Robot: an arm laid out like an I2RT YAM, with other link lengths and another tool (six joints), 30 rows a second.
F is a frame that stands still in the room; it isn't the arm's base.
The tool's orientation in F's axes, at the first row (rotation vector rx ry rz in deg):
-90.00, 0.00, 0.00
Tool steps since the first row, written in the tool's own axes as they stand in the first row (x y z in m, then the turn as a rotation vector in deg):
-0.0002, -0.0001, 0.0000, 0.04, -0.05, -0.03
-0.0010, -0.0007, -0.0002, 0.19, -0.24, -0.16
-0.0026, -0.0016, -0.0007, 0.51, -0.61, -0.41
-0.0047, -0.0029, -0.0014, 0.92, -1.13, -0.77
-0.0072, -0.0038, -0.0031, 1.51, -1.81, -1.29
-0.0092, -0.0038, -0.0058, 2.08, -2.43, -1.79
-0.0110, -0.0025, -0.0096, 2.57, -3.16, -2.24
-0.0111, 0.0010, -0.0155, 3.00, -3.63, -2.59
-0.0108, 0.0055, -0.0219, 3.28, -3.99, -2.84
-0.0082, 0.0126, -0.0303, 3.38, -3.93, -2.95
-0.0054, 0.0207, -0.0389, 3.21, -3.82, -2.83
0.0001, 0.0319, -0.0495, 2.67, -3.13, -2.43
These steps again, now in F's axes. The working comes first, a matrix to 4 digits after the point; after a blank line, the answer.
The tool's axes in the first row as the columns of a matrix, in F's axes (used below as rounded here):
1.0000, 0.0000, 0.0000
0.0000, 0.0000, 1.0000
0.0000, -1.0000, 0.0000

-0.0002, 0.0000, 0.0001, 0.04, -0.03, 0.05
-0.0010, -0.0002, 0.0007, 0.19, -0.16, 0.24
-0.0026, -0.0007, 0.0016, 0.51, -0.41, 0.61
-0.0047, -0.0014, 0.0029, 0.92, -0.77, 1.13
-0.0072, -0.0031, 0.0038, 1.51, -1.29, 1.81
-0.0092, -0.0058, 0.0038, 2.08, -1.79, 2.43
-0.0110, -0.0096, 0.0025, 2.57, -2.24, 3.16
-0.0111, -0.0155, -0.0010, 3.00, -2.59, 3.63
-0.0108, -0.0219, -0.0055, 3.28, -2.84, 3.99
-0.0082, -0.0303, -0.0126, 3.38, -2.95, 3.93
-0.0054, -0.0389, -0.0207, 3.21, -2.83, 3.82
0.0001, -0.0495, -0.0319, 2.67, -2.43, 3.13

